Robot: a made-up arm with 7 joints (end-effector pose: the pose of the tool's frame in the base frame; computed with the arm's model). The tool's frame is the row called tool.
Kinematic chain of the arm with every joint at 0, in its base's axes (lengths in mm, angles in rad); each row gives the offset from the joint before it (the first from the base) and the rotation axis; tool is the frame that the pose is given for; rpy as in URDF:
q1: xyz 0 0 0 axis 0.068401 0.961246 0.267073
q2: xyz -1 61 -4.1 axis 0.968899 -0.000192 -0.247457
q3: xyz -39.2 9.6 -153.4 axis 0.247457 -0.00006 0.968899
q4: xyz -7.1 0 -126.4 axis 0.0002 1 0.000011
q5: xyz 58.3 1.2 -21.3 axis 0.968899 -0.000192 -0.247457
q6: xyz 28.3 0 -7.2 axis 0.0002 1 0.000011
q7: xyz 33.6 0 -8.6 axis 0.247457 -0.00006 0.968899
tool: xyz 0 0 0 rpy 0 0.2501 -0.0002
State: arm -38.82 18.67 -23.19 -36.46 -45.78 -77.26 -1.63
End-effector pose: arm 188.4 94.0 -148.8 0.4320 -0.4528 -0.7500 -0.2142
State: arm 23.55 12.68 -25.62 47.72 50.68 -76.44 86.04
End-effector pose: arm -156.2 81.9 -327.8 0.9898 0.0795 0.0155 0.1171
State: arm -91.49 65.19 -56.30 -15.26 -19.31 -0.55 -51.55
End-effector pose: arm 295.3 145.7 64.2 0.4885 0.6147 -0.1322 -0.6051
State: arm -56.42 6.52 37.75 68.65 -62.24 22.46 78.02
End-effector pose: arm 325.9 78.8 -264.6 0.4694 -0.3473 0.6384 0.5015
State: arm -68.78 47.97 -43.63 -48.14 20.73 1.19 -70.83
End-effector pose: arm 235.0 99.3 -33.3 0.2330 0.7376 -0.2793 -0.5690
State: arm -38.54 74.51 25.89 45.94 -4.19 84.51 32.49
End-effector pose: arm 156.2 414.3 -38.8 0.4637 0.1461 0.5212 0.7015
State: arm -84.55 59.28 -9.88 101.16 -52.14 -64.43 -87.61
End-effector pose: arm 296.2 335.8 17.3 0.8699 0.3621 -0.2615 -0.2091
